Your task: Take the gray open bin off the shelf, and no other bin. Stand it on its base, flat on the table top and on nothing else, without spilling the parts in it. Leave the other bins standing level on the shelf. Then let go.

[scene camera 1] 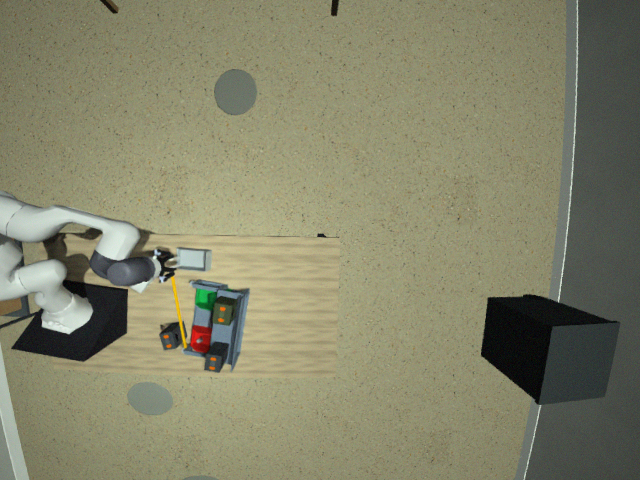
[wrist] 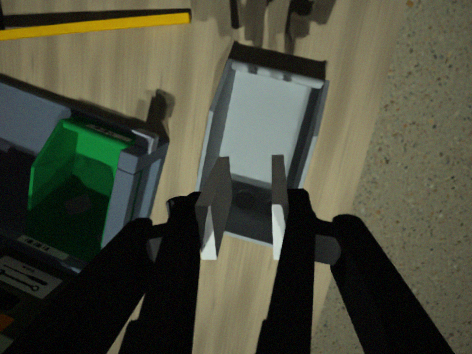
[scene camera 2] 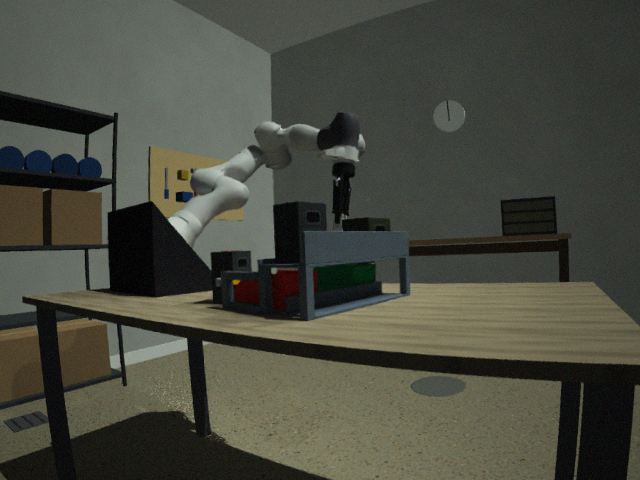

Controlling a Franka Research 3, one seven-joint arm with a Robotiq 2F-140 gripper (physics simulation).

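Note:
The gray open bin (scene camera 1: 193, 259) (wrist: 265, 125) stands upright on the table top (scene camera 1: 289, 310), beside the rack's end. Its inside is pale, with a dark, shaded part at the near end; loose parts in it cannot be made out clearly. It does not show in scene camera 2. My gripper (scene camera 1: 168, 265) (scene camera 2: 339, 222) (wrist: 251, 176) points down above the bin's near end, fingers partly apart, with nothing between them. The shelf rack (scene camera 1: 240, 330) (scene camera 2: 356, 244) holds a green bin (scene camera 1: 205, 298) (scene camera 2: 346, 275) (wrist: 95, 142) and a red bin (scene camera 1: 200, 338) (scene camera 2: 285, 288), both appearing level.
An olive case (scene camera 1: 224, 311) (scene camera 2: 367, 224) and a tall dark case (scene camera 1: 216, 356) (scene camera 2: 299, 227) stand at the rack. Another dark case (scene camera 1: 170, 336) (scene camera 2: 232, 260) stands in front of it. A yellow bar (scene camera 1: 178, 312) (wrist: 100, 26) lies between the arm's base and the rack.

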